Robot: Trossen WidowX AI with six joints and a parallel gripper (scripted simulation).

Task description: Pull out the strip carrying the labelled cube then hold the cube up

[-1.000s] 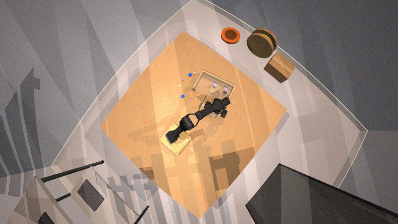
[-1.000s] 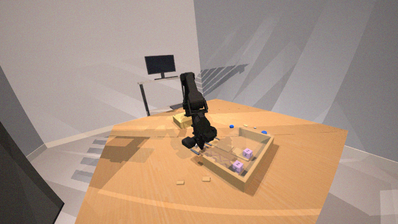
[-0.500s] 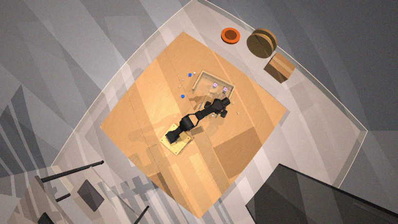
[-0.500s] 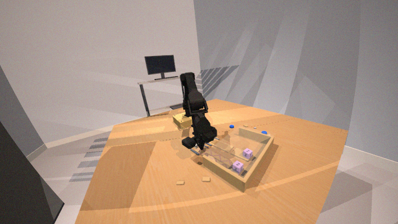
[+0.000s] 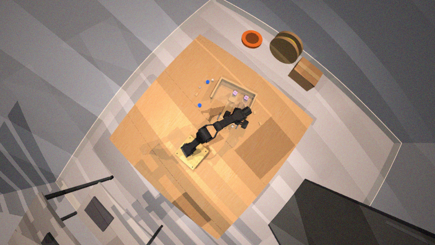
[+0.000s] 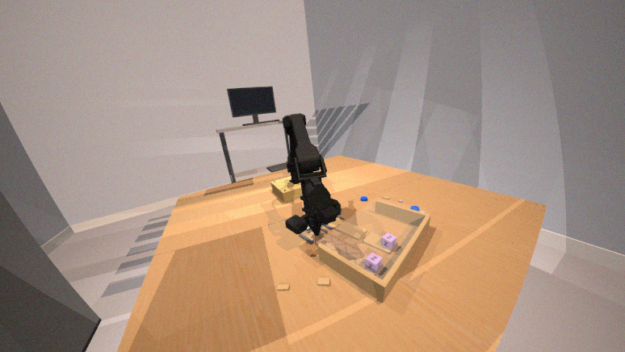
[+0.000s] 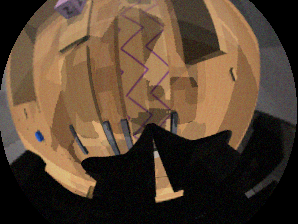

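The patterned strip lies 10 cm ahead of my gripper tip and 1 cm to the left of it.
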